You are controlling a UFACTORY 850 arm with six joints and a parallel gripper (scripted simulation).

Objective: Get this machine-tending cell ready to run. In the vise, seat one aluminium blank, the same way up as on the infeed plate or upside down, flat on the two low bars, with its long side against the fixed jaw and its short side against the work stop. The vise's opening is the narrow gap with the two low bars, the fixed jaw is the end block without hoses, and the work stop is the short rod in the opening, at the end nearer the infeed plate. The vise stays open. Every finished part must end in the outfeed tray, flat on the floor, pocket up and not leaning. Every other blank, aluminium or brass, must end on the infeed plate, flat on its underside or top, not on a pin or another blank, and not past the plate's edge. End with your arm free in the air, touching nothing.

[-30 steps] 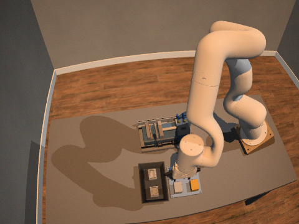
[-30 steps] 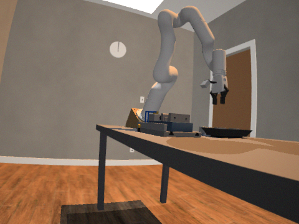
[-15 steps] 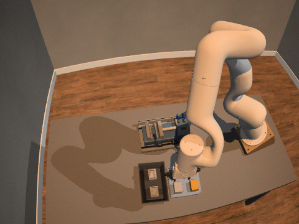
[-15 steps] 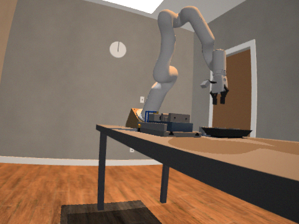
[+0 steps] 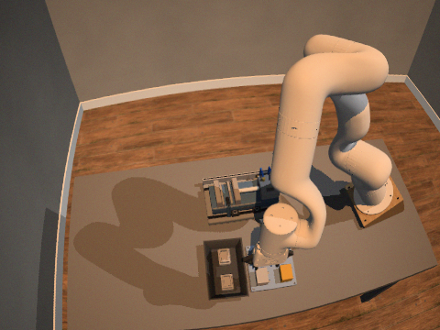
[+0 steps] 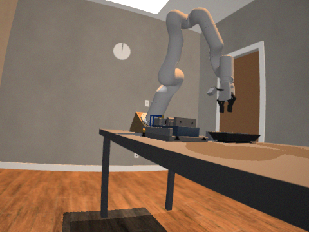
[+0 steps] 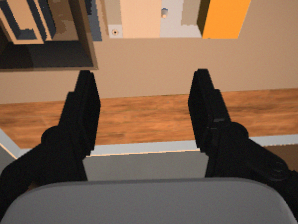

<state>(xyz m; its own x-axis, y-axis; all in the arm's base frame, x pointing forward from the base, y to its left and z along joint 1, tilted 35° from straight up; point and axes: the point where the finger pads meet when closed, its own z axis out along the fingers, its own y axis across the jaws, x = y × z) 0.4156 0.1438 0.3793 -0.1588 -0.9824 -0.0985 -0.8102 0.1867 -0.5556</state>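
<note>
Right now the brass blank is 90 mm behind my hand, 20 mm to the left of it and 150 mm below it. Also, from my hand: vise: 40 mm behind, 340 mm to the right, 130 mm below.
</note>
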